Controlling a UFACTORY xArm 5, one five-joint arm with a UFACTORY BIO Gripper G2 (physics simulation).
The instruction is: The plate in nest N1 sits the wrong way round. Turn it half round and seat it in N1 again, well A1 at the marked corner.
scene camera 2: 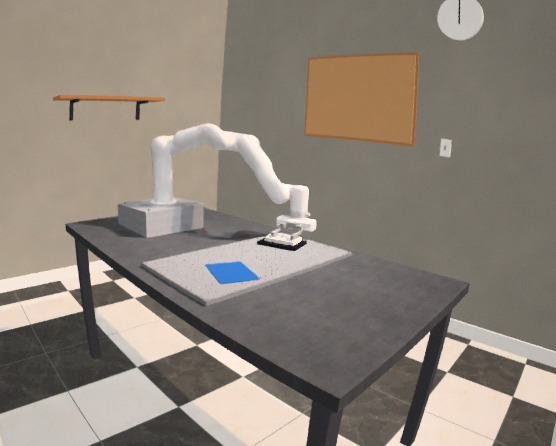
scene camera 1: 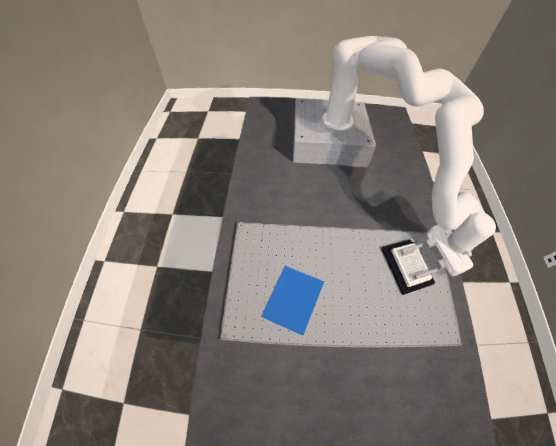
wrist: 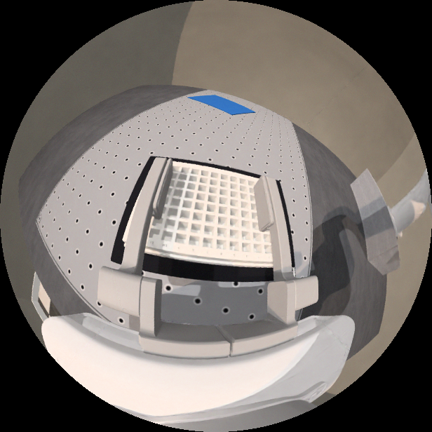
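Observation:
The white plate (scene camera 1: 411, 266) (scene camera 2: 284, 239) (wrist: 215, 215) lies in the black nest N1 (scene camera 1: 396, 272) (scene camera 2: 300, 246) (wrist: 215, 271), wells up. From these views I cannot tell whether it is fully seated. My gripper (scene camera 1: 415, 261) (scene camera 2: 285, 235) (wrist: 214, 195) is shut with nothing between its fingers. Its two fingers stand apart over the plate, inside the plate's two short sides, with their pads at or just above the top face. Small marks on the plate's near rim are too faint to read. The right finger covers part of the nest's near right corner in the wrist view, and no A1 label can be read.
The nest stands on a grey perforated board (scene camera 1: 350, 310) (scene camera 2: 175, 265), near its right end in scene camera 1. A flat blue sheet (scene camera 1: 292, 300) (scene camera 2: 232, 272) (wrist: 222, 104) lies on the same board, farther left. The arm's grey base block (scene camera 1: 332, 152) (scene camera 2: 160, 217) stands behind the board.

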